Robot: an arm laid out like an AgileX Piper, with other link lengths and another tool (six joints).
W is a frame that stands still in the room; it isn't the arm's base.
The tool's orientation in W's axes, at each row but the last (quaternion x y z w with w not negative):
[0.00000 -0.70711 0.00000 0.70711]
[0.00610 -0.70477 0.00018 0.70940]
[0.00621 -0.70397 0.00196 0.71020]
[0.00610 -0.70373 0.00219 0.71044]
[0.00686 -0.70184 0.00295 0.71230]
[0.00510 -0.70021 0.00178 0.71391]
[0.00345 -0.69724 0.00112 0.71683]
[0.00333 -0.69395 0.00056 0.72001]
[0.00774 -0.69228 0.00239 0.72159]
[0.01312 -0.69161 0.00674 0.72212]
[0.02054 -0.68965 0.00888 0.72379]
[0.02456 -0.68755 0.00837 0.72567]
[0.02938 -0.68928 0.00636 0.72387]
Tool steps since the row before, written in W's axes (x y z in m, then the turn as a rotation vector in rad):
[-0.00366 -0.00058 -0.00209 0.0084 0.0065 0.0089]
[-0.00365 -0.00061 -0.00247 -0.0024 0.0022 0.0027]
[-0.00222 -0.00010 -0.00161 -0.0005 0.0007 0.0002]
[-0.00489 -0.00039 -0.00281 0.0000 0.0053 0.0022]
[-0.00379 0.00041 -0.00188 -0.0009 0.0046 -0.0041]
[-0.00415 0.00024 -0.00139 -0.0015 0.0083 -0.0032]
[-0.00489 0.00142 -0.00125 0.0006 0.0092 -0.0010]
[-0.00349 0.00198 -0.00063 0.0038 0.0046 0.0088]
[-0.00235 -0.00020 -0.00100 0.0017 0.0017 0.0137]
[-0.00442 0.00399 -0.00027 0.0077 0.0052 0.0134]
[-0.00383 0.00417 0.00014 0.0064 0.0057 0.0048]
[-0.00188 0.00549 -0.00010 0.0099 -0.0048 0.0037]
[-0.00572 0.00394 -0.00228 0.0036 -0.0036 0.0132]
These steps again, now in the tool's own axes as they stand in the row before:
[-0.00209 -0.00058 0.00366 0.0089 0.0065 -0.0084]
[-0.00249 -0.00060 0.00364 0.0027 0.0022 0.0024]
[-0.00163 -0.00008 0.00221 0.0002 0.0007 0.0005]
[-0.00285 -0.00035 0.00487 0.0022 0.0053 0.0000]
[-0.00194 0.00045 0.00376 -0.0041 0.0046 0.0008]
[-0.00147 0.00027 0.00412 -0.0033 0.0083 0.0014]
[-0.00139 0.00145 0.00484 -0.0010 0.0092 -0.0007]
[-0.00077 0.00200 0.00345 0.0089 0.0046 -0.0035]
[-0.00110 -0.00017 0.00231 0.0137 0.0018 -0.0012]
[-0.00049 0.00411 0.00429 0.0137 0.0051 -0.0073]
[-0.00011 0.00433 0.00365 0.0050 0.0055 -0.0064]
[-0.00032 0.00557 0.00161 0.0043 -0.0052 -0.0095]
[-0.00268 0.00414 0.00539 0.0135 -0.0033 -0.0028]

